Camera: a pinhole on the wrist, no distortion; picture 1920 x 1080 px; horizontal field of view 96.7 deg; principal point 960.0 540.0 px. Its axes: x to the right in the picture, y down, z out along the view. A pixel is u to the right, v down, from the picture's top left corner.
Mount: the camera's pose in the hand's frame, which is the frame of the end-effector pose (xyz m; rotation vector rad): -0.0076 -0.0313 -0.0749 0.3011 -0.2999 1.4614
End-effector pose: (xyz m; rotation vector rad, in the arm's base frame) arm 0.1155 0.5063 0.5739 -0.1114 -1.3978 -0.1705
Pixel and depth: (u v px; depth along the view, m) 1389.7 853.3 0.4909
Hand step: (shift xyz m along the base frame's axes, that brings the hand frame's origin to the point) -0.4847 0.1204 -0.0897
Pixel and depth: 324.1 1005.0 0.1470
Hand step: -0.0702 -0.1686 -0.0982
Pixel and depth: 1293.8 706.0 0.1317
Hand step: -0.0757 -0.0172 -0.0197
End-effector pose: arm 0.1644 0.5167 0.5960 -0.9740 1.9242 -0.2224
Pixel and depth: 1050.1 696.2 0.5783
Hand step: 0.5193 0.0709 -0.0929
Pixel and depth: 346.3 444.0 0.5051
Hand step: 0.5051 -0.3237 0.1431
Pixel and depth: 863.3 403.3 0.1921
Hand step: 0.1395 -0.0757 0.0016
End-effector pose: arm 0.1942 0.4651 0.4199 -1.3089 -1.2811 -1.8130
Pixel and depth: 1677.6 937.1 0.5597
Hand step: 0.5125 0.4694 -0.0955
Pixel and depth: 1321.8 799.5 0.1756
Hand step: 0.0464 0.1114 -0.0541
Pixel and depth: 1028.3 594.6 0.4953
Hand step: 0.0223 0.4318 -0.0801
